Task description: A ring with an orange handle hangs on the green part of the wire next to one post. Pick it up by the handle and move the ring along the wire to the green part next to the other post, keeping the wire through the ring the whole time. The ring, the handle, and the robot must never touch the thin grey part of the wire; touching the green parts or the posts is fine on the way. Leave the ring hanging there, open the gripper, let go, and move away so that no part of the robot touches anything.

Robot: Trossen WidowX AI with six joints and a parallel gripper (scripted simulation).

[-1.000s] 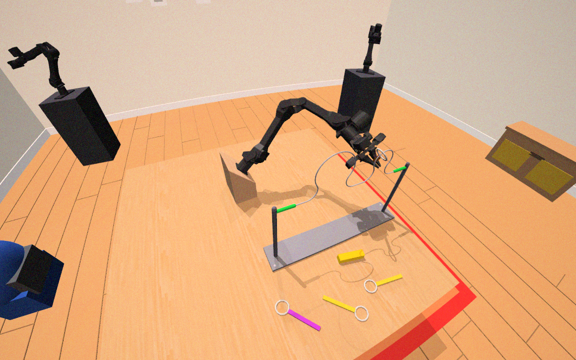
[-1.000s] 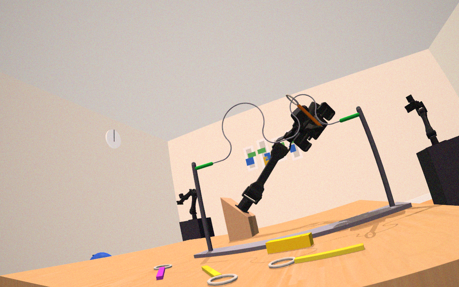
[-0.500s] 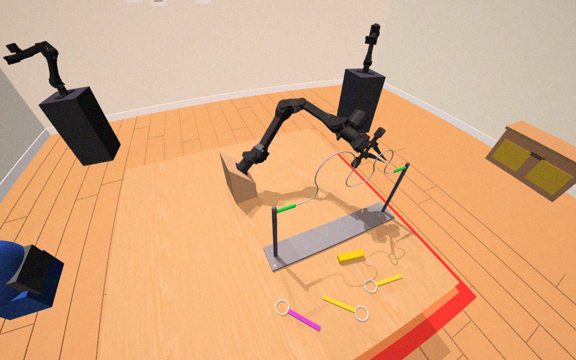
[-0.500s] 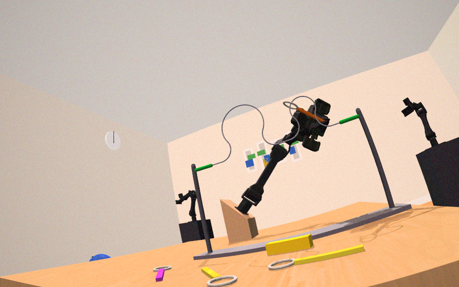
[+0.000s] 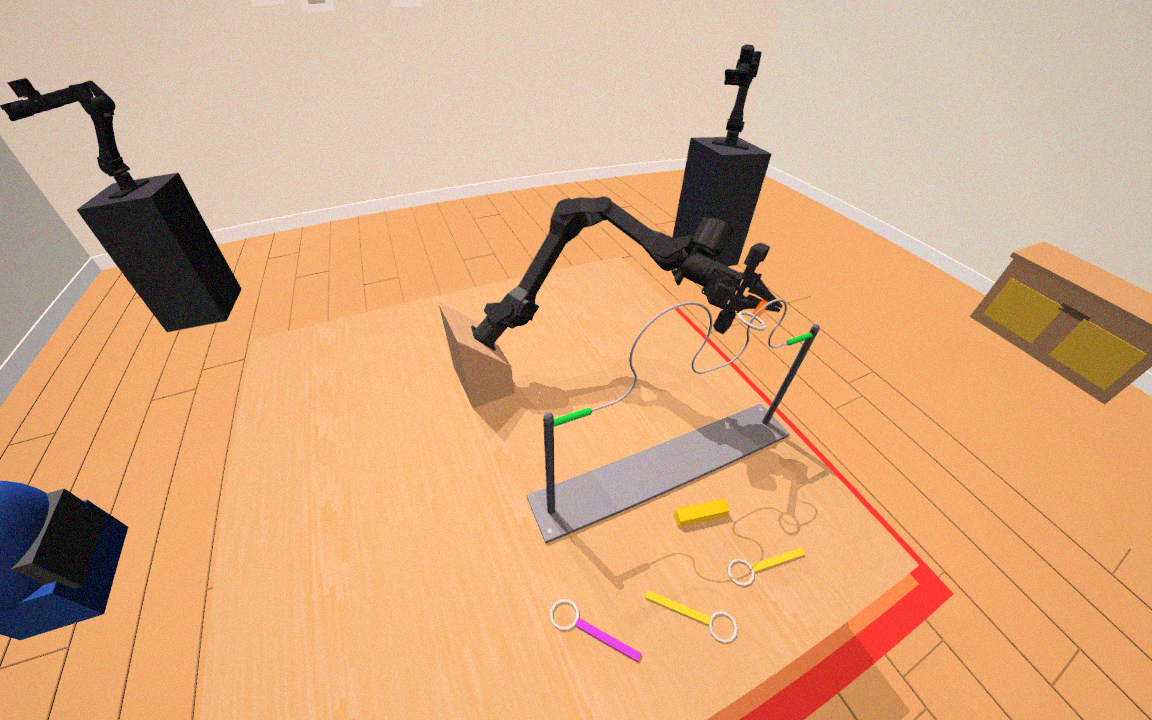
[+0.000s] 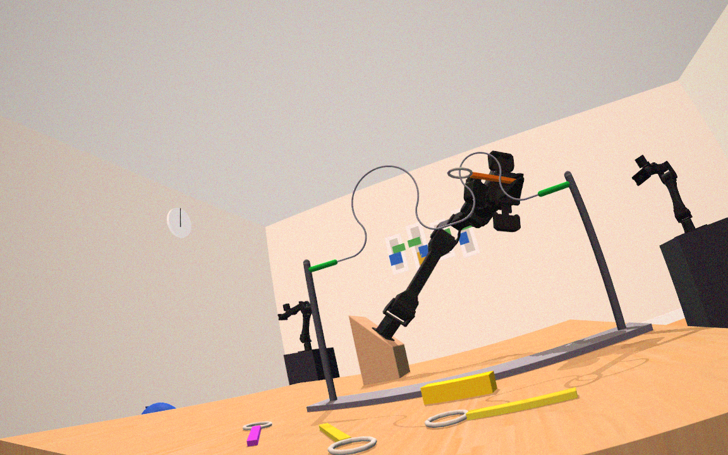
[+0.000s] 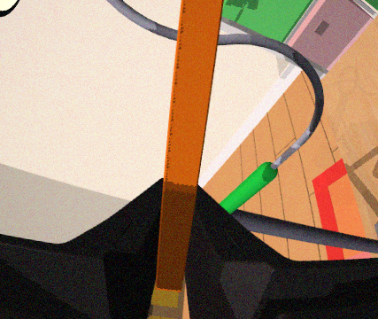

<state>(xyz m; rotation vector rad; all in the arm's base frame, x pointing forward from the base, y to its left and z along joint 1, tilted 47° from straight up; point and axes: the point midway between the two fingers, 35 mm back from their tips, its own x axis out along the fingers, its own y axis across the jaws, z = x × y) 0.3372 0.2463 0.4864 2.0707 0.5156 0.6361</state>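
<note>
Right now the orange-handled ring is 30 mm ahead of my gripper tip, 90 mm to the right of it and 20 mm above it. From my gripper tip the other things lie so: yellow block: 190 mm ahead, 190 mm to the right, 350 mm below; magenta-handled ring: 310 mm ahead, 490 mm to the right, 360 mm below; yellow-handled ring: 320 mm ahead, 140 mm to the right, 360 mm below.
</note>
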